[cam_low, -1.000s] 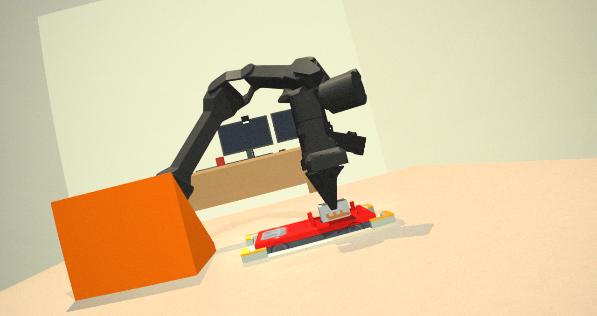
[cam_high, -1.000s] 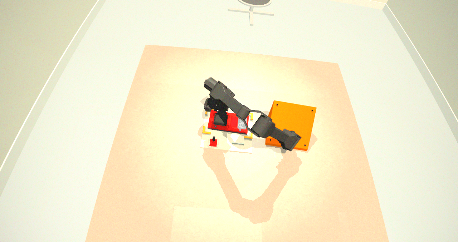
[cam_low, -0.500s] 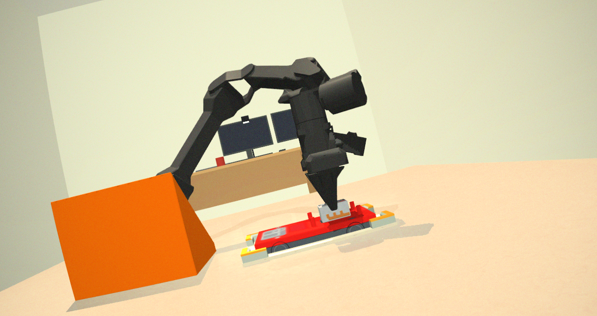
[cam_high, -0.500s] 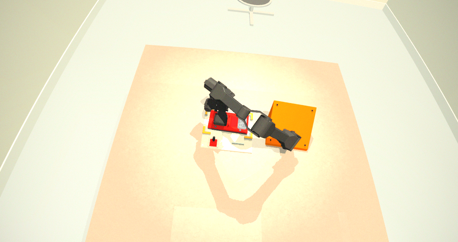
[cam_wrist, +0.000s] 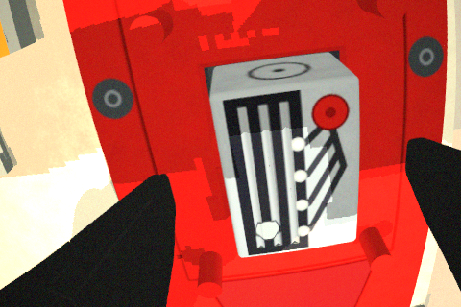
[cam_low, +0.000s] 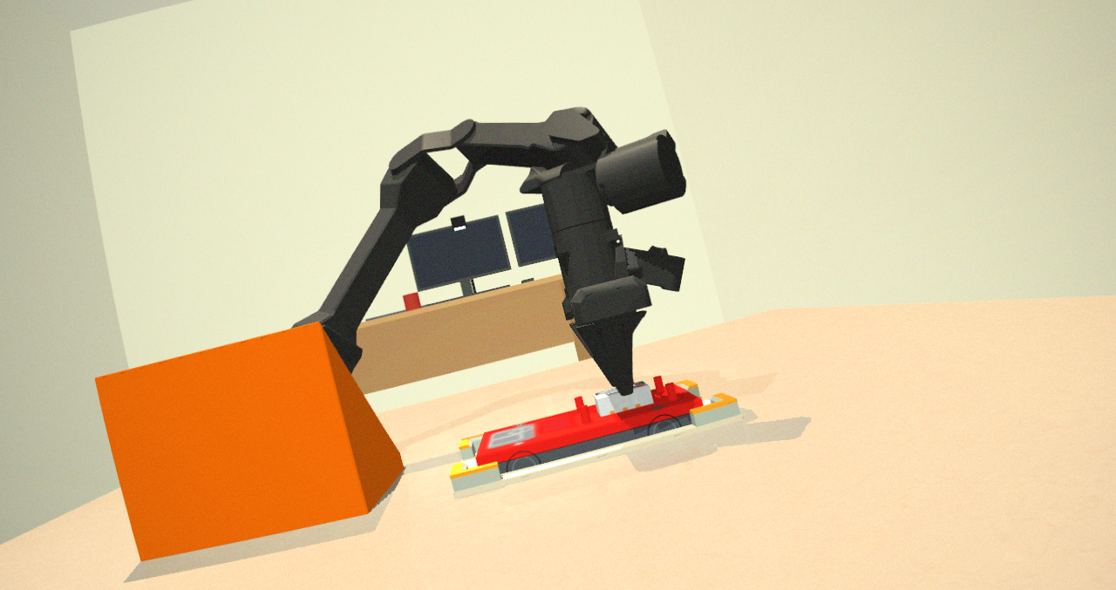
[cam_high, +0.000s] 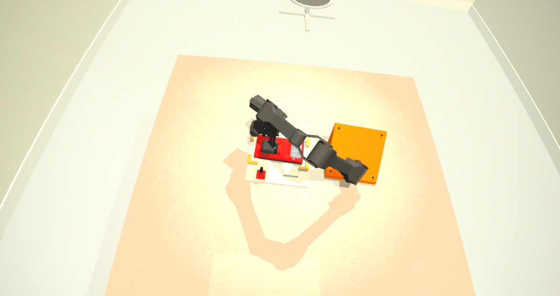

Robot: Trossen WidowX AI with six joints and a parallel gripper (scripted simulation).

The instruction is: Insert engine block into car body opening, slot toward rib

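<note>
Now: the engine block 2 cm below my gripper tip.
</note>
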